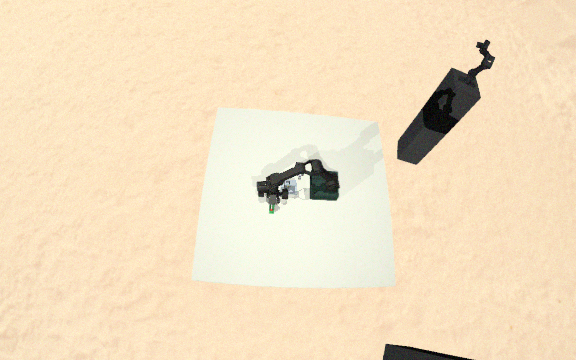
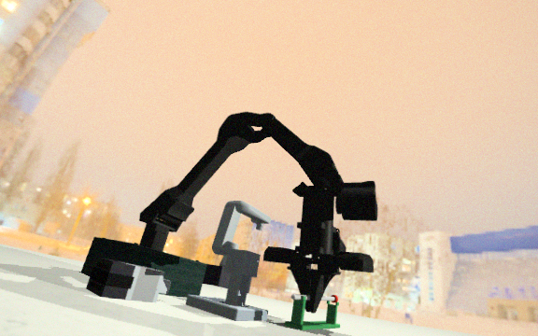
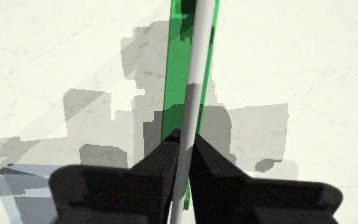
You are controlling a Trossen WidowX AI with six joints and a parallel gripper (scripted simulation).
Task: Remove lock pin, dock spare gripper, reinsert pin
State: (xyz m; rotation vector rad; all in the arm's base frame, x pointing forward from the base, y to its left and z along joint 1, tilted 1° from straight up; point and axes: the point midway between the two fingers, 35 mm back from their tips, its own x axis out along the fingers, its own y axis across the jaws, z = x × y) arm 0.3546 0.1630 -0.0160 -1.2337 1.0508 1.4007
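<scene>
My gripper tip is now 20 mm to the right of the green cradle. The rest, counted from my gripper tip: spare gripper: 130 mm behind, 250 mm to the right; then grey mount: 80 mm behind, 110 mm to the right, 30 mm above.
</scene>
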